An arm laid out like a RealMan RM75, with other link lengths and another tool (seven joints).
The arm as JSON. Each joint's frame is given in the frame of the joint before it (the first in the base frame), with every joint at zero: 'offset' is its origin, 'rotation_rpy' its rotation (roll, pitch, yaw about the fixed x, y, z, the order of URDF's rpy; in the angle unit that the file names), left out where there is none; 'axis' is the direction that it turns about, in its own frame. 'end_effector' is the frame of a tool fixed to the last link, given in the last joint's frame.
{
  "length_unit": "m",
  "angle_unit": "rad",
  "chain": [
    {
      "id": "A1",
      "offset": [
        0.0,
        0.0,
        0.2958
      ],
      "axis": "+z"
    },
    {
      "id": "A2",
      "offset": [
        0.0,
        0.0,
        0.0
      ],
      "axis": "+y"
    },
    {
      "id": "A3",
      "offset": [
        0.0,
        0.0,
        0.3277
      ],
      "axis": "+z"
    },
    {
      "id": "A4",
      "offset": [
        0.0,
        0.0,
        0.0
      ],
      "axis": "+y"
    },
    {
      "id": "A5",
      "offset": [
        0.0,
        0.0,
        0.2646
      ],
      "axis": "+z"
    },
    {
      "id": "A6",
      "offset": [
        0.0,
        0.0,
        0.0
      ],
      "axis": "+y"
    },
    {
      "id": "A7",
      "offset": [
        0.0,
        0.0,
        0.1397
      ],
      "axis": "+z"
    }
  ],
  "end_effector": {
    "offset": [
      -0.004,
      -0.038,
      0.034
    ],
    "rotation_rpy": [
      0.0,
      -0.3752,
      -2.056
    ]
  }
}
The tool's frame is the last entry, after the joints.
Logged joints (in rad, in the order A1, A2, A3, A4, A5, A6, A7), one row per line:
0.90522 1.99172 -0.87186 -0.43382 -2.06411 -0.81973 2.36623
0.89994 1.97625 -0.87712 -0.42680 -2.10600 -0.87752 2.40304
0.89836 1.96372 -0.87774 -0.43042 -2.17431 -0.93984 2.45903
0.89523 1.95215 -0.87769 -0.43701 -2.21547 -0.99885 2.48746
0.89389 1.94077 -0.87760 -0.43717 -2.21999 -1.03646 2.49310
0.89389 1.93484 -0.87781 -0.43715 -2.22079 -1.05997 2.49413
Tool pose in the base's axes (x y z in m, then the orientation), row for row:
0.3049 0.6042 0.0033 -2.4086 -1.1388 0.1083
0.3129 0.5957 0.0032 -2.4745 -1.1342 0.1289
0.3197 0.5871 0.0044 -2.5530 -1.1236 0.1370
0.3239 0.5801 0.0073 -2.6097 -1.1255 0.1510
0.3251 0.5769 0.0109 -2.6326 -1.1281 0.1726
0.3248 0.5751 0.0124 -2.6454 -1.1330 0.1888
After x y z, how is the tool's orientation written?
As a rotation vector, in radians.
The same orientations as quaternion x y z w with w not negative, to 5 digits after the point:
-0.87793 -0.41509 0.03948 0.23534
-0.88842 -0.40721 0.04628 0.20674
-0.90030 -0.39623 0.04831 0.17357
-0.90696 -0.39115 0.05248 0.14723
-0.90901 -0.38952 0.05960 0.13572
-0.90967 -0.38960 0.06492 0.12844

